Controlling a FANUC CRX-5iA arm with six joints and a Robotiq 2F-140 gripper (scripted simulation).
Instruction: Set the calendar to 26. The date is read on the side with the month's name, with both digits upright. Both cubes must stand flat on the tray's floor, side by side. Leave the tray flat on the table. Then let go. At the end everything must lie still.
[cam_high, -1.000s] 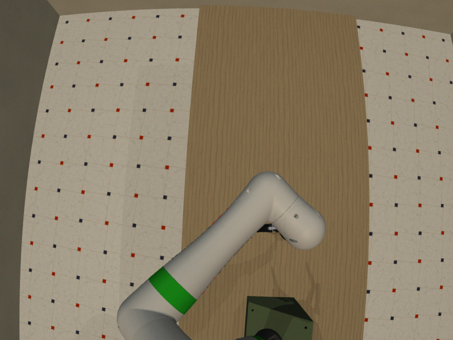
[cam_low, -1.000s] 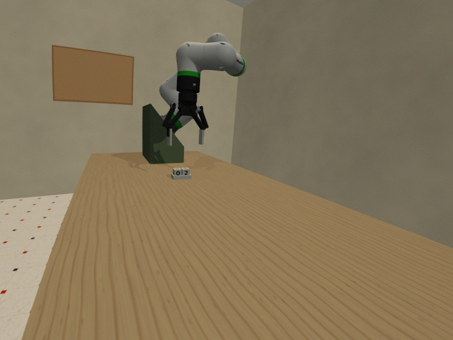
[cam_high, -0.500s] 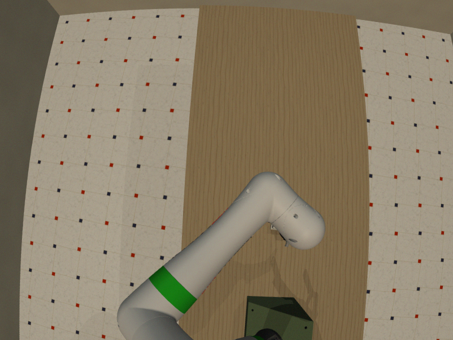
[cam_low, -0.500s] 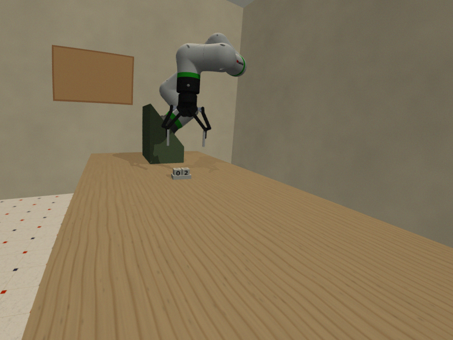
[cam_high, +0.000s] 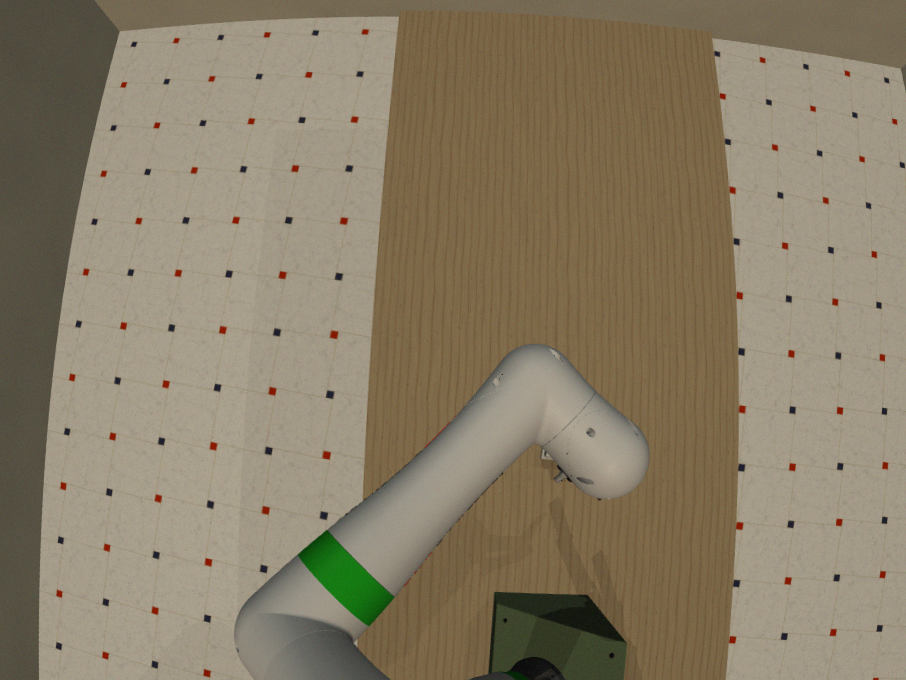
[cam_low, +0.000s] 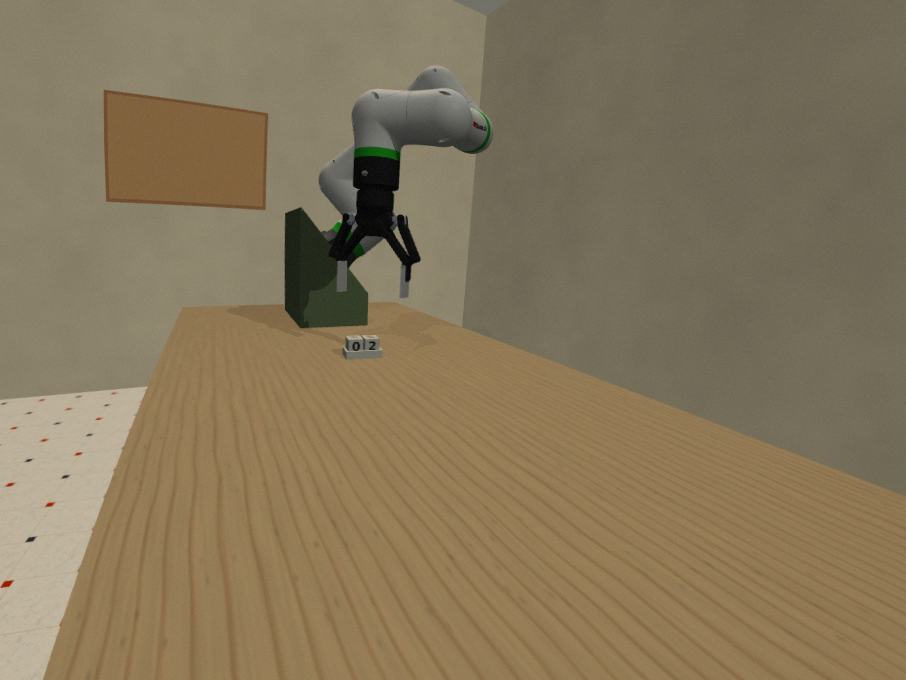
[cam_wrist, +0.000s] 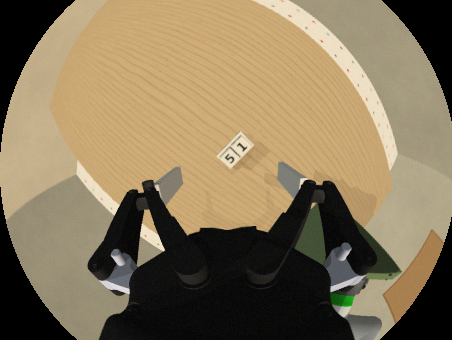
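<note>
Now: hand 20 mm to the left of the calendar tray and 130 mm above it.
</note>
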